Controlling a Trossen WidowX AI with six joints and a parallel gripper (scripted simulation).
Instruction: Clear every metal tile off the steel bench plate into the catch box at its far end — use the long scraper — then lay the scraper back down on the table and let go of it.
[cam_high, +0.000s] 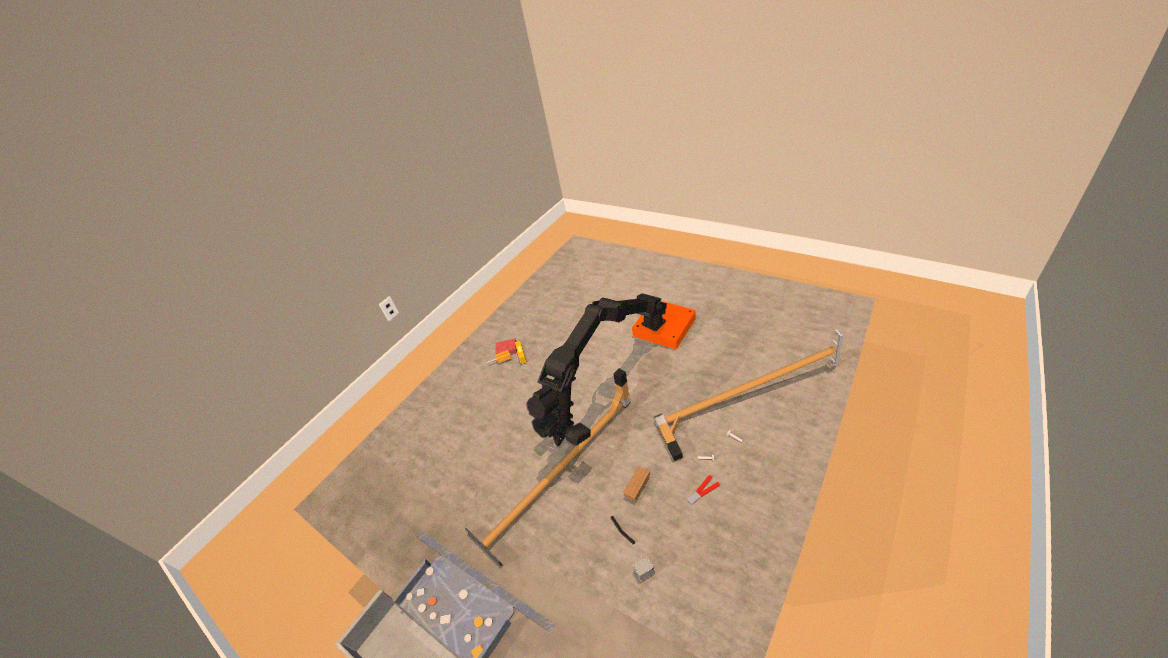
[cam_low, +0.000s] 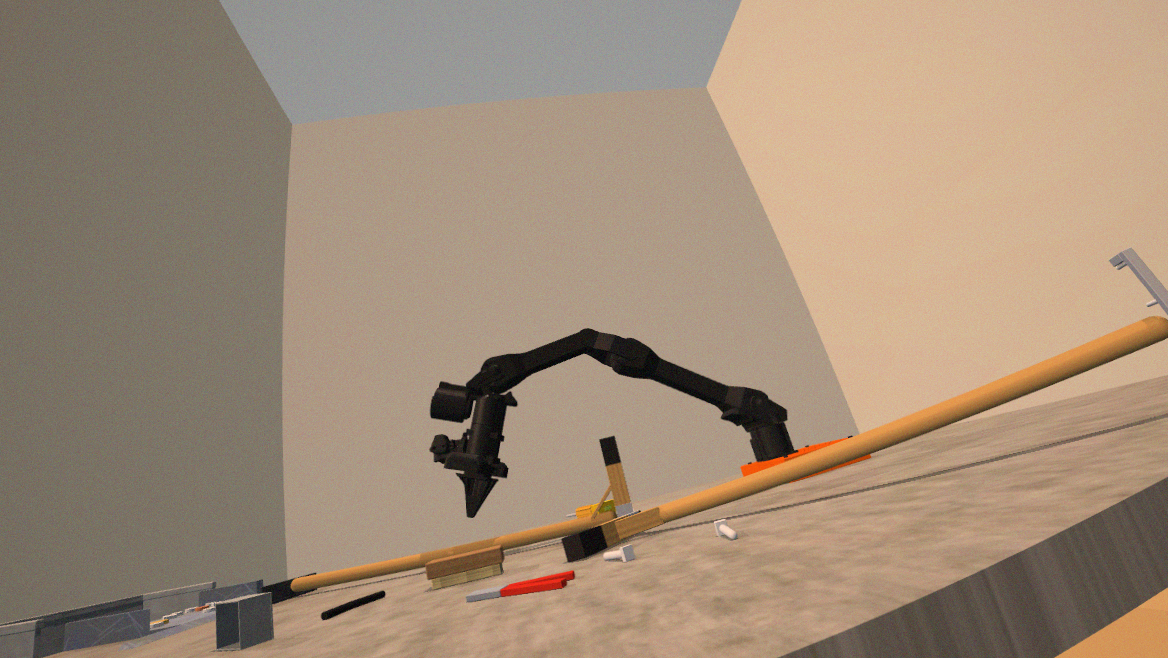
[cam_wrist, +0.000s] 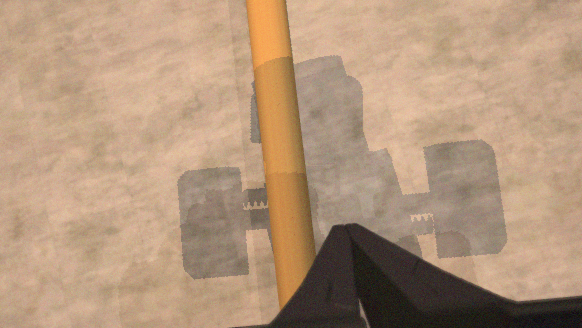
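Right now my gripper tip is 2 cm short of the long scraper, 2 cm to the right of it and 1 cm above it. From my gripper tip the other things lie so: wooden block 6 cm behind, 23 cm to the left, 6 cm below; grey cube 10 cm ahead, 37 cm to the left, 5 cm below; black strip 6 cm ahead, 27 cm to the left, 7 cm below.
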